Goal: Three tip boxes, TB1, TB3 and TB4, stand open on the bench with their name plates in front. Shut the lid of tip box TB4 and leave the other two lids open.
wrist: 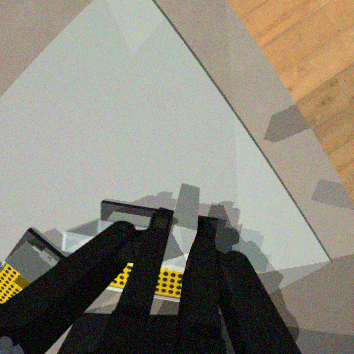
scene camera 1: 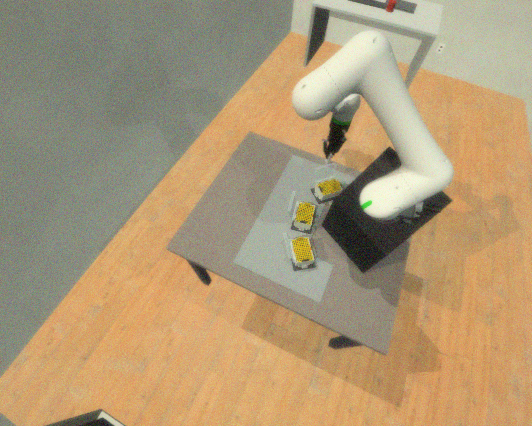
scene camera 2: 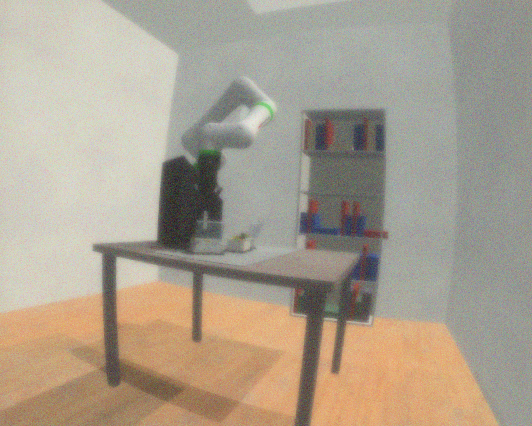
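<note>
Three tip boxes with yellow racks stand on the pale mat: the far box, the middle box and the near box. Their clear lids stand up, tilted back: the far lid, the middle lid and the near lid. The name plates are too small to read, so I cannot tell which box is TB4. My gripper is shut and empty, its grey tip pointing down close to the far box's lid. Contact cannot be made out. The fingers hide much of that box in the wrist view.
A tall black block stands beside the boxes, under the arm. The pale mat lies on the brown bench. A bookshelf stands at the back wall, and a white table stands beyond the bench.
</note>
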